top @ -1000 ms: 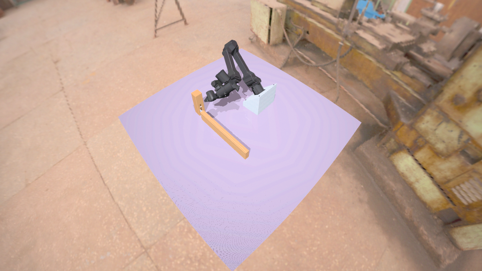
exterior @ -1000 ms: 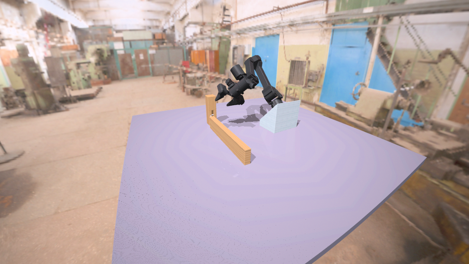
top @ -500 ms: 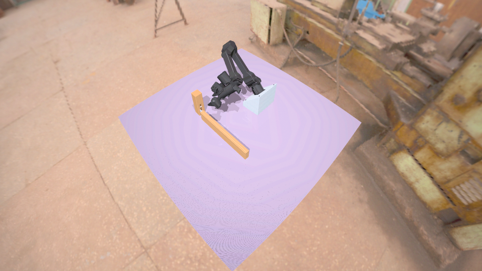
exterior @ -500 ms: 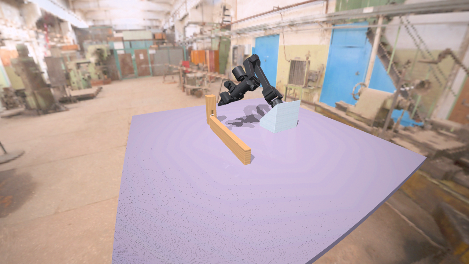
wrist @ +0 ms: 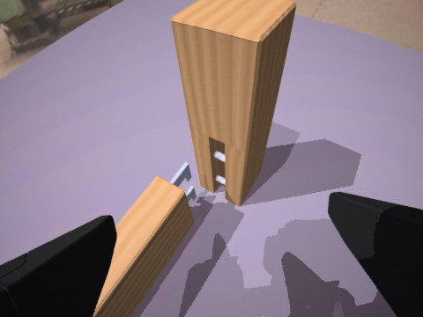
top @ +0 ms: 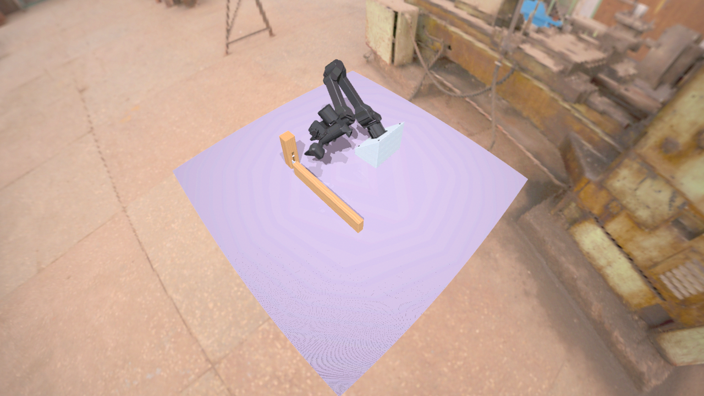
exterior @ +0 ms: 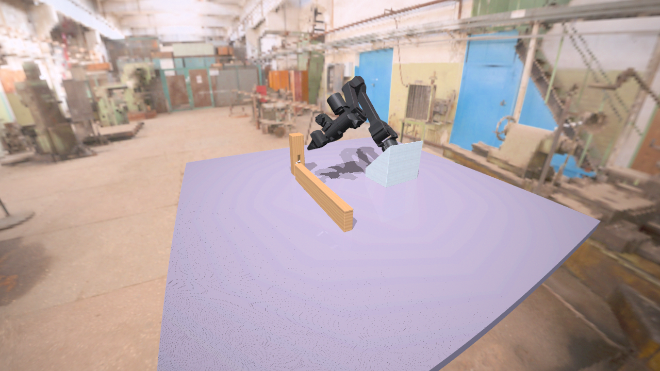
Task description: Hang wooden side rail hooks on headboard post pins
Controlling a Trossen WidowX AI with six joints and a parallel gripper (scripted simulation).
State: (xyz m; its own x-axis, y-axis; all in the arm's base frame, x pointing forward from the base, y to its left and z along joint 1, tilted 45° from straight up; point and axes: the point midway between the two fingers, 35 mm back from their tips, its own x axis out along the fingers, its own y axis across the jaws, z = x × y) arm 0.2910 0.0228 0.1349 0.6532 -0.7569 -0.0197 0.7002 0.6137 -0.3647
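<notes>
The wooden headboard post lies 8 cm to the right of my gripper tip, 6 cm below it and 5 cm ahead of it.
</notes>
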